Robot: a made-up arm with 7 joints. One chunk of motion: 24 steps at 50 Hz.
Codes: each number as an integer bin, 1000 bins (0 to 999) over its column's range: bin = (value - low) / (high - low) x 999, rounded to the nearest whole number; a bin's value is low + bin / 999 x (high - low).
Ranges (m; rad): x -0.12..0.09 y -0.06..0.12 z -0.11..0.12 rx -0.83..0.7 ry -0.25..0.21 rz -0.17..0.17
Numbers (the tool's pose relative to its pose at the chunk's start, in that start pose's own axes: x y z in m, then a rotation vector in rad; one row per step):
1: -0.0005 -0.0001 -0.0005 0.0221 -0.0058 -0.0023
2: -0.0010 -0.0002 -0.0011 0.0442 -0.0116 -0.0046
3: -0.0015 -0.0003 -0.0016 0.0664 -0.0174 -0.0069
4: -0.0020 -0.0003 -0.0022 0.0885 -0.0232 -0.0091
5: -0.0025 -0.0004 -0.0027 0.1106 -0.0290 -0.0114
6: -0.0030 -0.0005 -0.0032 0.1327 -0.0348 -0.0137
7: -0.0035 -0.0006 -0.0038 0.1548 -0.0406 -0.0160
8: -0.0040 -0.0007 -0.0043 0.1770 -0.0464 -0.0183
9: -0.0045 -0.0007 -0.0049 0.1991 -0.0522 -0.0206
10: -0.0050 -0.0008 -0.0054 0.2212 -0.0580 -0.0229
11: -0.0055 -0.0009 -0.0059 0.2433 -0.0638 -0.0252
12: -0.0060 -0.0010 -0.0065 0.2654 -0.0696 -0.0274
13: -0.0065 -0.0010 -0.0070 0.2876 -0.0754 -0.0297
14: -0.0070 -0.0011 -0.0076 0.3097 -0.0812 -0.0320
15: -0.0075 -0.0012 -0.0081 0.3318 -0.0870 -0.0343
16: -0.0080 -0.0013 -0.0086 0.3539 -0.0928 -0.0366
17: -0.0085 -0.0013 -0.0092 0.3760 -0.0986 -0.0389
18: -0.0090 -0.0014 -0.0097 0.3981 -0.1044 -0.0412
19: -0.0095 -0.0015 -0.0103 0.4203 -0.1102 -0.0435
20: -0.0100 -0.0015 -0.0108 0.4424 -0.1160 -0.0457
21: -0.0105 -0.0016 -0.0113 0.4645 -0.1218 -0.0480
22: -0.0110 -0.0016 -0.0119 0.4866 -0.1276 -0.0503
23: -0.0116 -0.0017 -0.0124 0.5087 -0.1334 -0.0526
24: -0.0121 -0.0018 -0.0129 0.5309 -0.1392 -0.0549
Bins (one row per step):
1: 568 332 476 556 530 493
2: 566 332 473 571 518 486
3: 564 331 471 585 505 479
4: 561 331 468 600 493 473
5: 559 331 466 614 480 466
6: 557 330 464 629 467 459
7: 554 330 461 643 455 452
8: 552 329 459 658 442 446
9: 549 329 456 672 430 439
10: 547 329 454 686 417 432
11: 545 328 452 701 404 425
12: 542 327 450 715 392 419
13: 540 327 447 730 379 412
14: 538 327 445 744 367 405
15: 535 326 443 759 354 399
16: 533 326 440 773 341 392
17: 530 326 438 787 329 385
18: 528 325 436 802 316 378
19: 526 325 433 816 304 372
20: 523 325 431 831 291 365
21: 521 324 429 845 278 358
22: 519 324 426 860 266 352
23: 516 324 424 874 253 345
24: 513 323 422 889 241 338

